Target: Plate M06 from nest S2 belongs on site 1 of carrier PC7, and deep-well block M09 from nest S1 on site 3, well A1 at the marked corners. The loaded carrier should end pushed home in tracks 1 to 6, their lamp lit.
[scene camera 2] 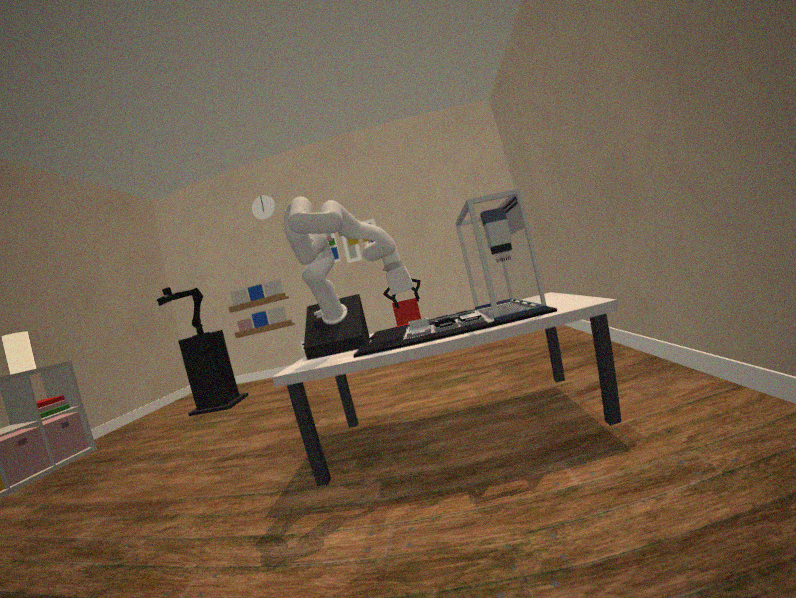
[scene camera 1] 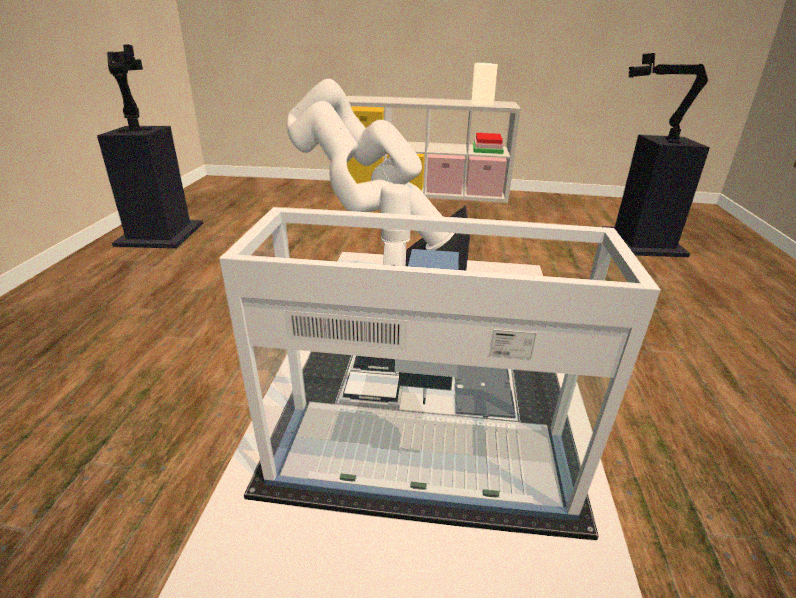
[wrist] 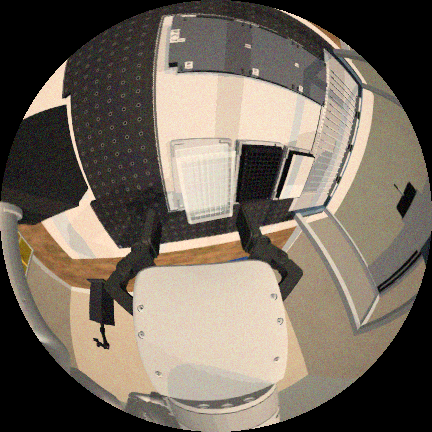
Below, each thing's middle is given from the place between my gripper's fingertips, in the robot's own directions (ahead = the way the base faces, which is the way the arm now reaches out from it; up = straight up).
Now: the clear well plate (wrist: pixel 206 173) 2 cm ahead of my hand, 3 cm to the right of it and 9 cm below it. The rest, counted from my hand: grey carrier (wrist: pixel 206 43) 15 cm ahead, 23 cm to the left, 11 cm below.
